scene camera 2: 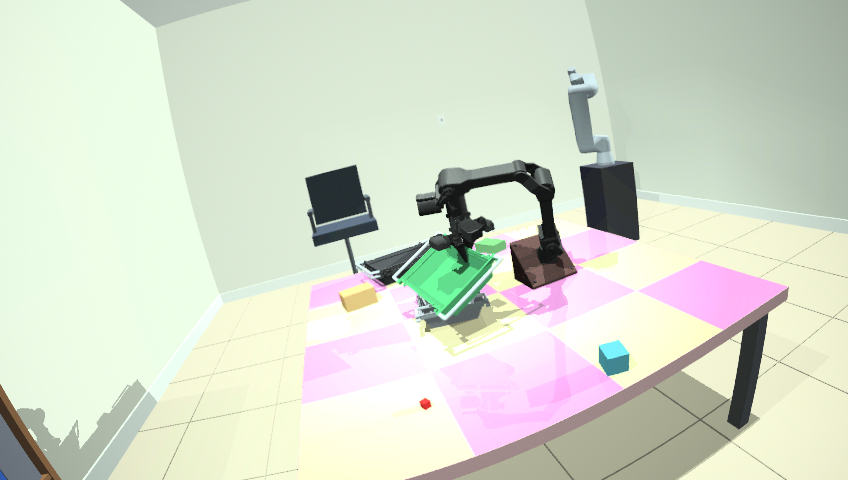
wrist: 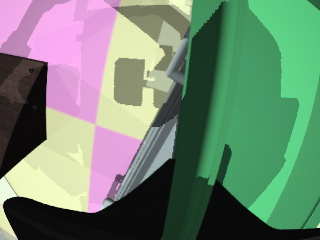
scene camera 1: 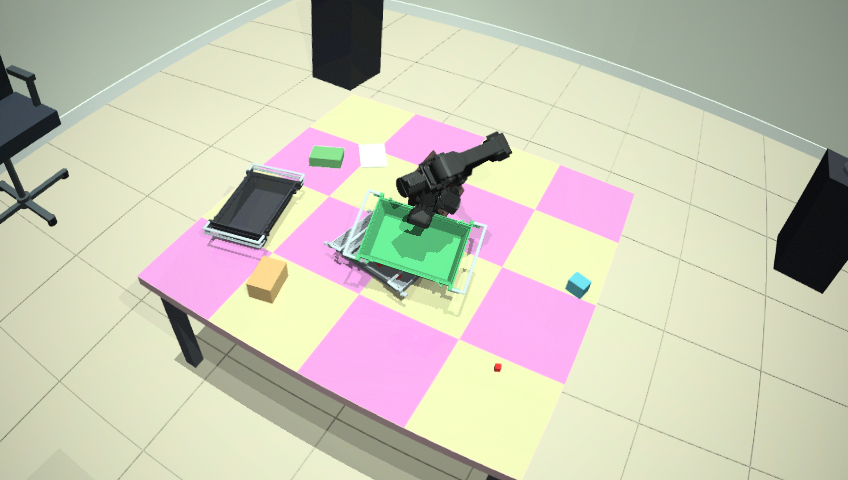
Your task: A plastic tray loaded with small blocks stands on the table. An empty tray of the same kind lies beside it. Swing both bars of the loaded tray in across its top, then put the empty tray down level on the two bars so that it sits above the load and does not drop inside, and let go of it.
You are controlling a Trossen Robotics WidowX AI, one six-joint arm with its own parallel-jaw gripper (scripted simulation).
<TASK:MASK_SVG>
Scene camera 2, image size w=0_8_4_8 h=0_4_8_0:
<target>my gripper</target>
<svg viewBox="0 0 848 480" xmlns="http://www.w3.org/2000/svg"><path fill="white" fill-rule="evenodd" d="M468 208L455 213L447 212L446 218L449 219L449 231L452 234L445 236L440 233L429 239L429 246L437 251L447 249L450 245L454 246L466 263L468 258L465 246L473 249L477 239L483 236L483 231L490 232L495 229L493 221L483 216L472 220L470 217L471 212L468 211Z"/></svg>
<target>green tray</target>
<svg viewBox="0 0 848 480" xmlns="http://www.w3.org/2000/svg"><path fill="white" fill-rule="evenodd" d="M502 257L494 253L491 256L489 254L484 255L465 246L468 258L466 263L452 245L442 251L430 248L400 279L397 279L396 277L429 245L428 240L392 279L400 286L402 285L404 288L408 286L416 294L423 297L433 305L436 315L447 321L450 315L460 313L493 278L493 271L503 261Z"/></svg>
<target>orange box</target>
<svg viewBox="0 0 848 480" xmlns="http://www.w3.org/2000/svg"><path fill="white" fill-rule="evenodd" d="M373 285L365 282L344 291L339 291L343 308L350 313L367 305L370 306L378 303L376 290Z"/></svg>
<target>cyan cube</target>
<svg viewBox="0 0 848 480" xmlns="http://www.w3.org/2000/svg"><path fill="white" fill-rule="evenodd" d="M620 340L598 345L598 363L604 369L607 377L629 371L630 354Z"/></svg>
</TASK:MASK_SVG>
